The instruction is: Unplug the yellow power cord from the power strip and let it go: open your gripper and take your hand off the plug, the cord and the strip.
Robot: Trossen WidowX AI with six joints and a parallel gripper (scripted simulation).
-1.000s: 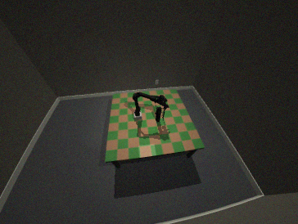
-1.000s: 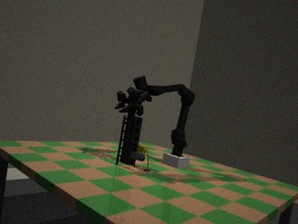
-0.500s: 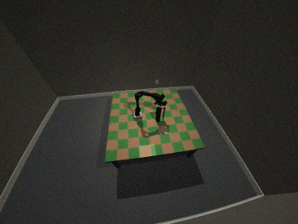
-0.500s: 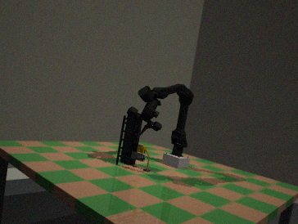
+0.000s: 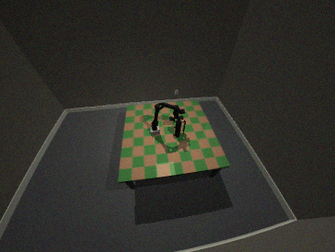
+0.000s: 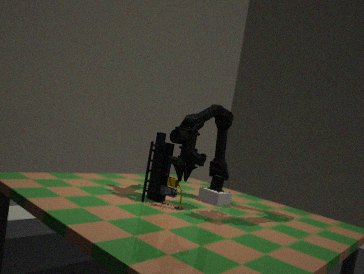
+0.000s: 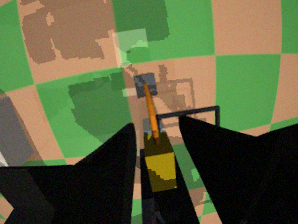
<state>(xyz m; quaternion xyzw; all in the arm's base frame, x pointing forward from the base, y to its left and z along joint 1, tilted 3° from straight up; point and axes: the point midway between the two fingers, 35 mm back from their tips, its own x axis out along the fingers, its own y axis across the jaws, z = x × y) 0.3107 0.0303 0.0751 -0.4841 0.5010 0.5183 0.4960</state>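
My gripper tip is now 70 mm to the left of the yellow plug and 10 mm above it.
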